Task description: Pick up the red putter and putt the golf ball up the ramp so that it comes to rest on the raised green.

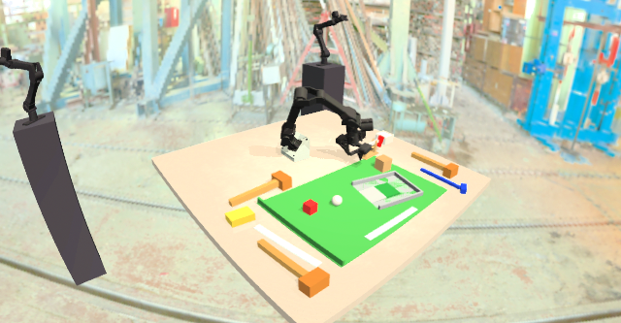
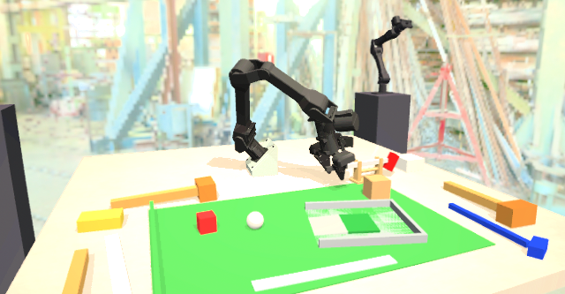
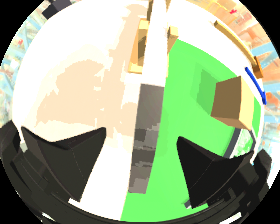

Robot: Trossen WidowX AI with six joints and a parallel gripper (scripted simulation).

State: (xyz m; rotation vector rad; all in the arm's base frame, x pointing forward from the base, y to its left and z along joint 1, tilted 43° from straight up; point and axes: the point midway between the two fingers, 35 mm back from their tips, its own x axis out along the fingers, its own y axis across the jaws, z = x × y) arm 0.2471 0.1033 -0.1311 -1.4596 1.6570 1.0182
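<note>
Right now my gripper tip is 110 mm to the right of the red putter, 30 mm below it and 10 mm past it. Round my gripper tip: wooden rack 130 mm to the left, 10 mm behind; then green mat 230 mm to the right, 230 mm ahead, 30 mm below; then tan cube 140 mm ahead, 60 mm to the left.
</note>
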